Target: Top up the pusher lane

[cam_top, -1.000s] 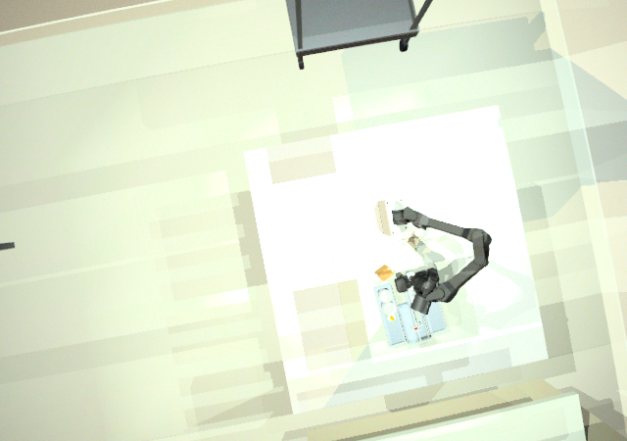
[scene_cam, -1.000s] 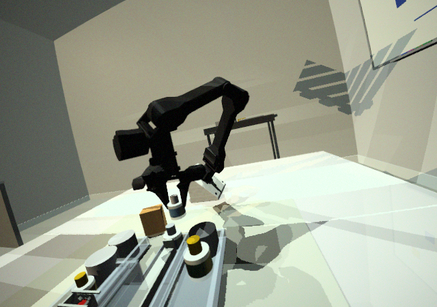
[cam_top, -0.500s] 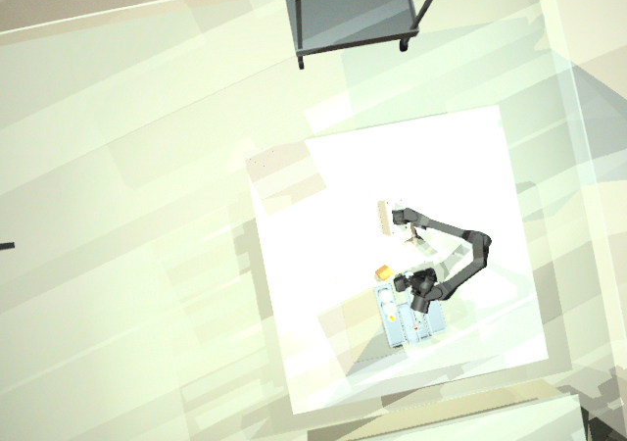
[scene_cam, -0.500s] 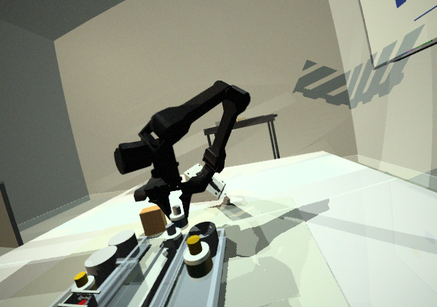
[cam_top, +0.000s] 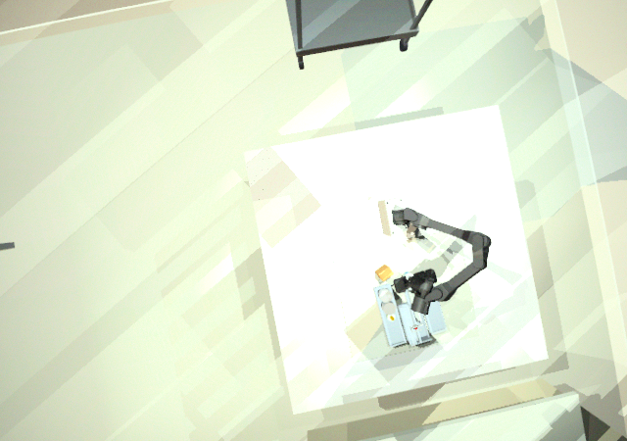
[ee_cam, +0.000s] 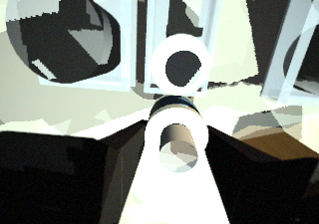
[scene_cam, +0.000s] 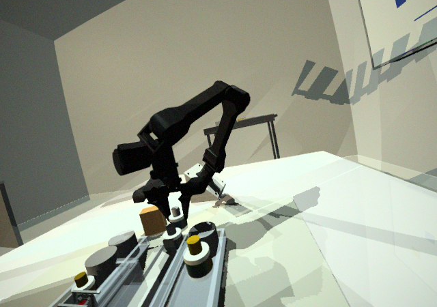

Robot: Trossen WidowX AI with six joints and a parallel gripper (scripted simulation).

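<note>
Right now my gripper tip is 110 mm to the left of the orange box, 30 mm past it and 10 mm above it. From my gripper tip the other things lie so: red mark: 230 mm ahead, 20 mm above, 10 mm to the left.
</note>
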